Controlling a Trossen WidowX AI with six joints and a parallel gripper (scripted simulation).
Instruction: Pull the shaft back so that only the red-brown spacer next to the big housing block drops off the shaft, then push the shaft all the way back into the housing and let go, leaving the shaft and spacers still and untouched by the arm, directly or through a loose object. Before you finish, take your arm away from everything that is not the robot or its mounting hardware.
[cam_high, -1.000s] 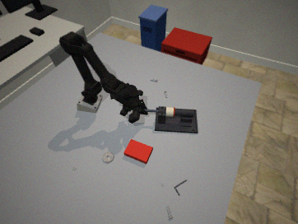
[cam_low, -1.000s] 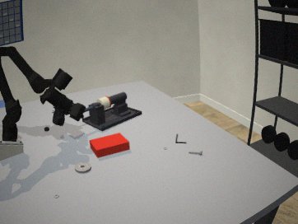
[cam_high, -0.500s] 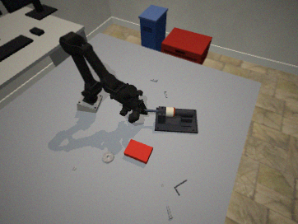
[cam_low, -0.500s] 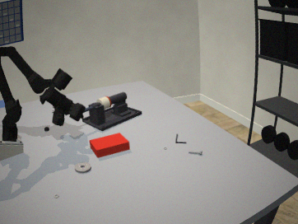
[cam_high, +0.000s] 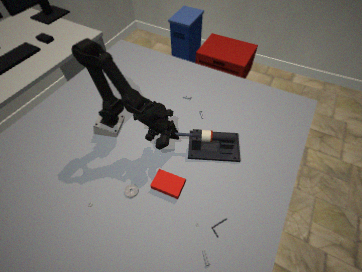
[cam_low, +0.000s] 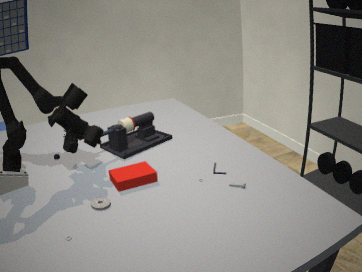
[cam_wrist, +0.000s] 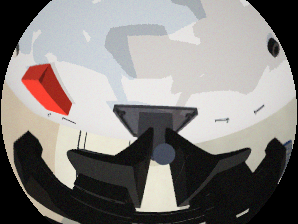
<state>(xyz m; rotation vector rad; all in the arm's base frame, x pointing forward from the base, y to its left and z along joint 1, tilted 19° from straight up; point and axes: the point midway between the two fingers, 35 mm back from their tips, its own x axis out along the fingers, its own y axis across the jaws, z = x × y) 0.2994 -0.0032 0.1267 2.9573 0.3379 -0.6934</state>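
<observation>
My hand is 9 cm short of the shaft and 2 cm to the right of it. Round my hand: red-brown spacer: 16 cm ahead, 4 cm to the left; fixture: 18 cm ahead, 4 cm to the left, 3 cm below; cream spacer: 14 cm ahead, 4 cm to the left.
</observation>
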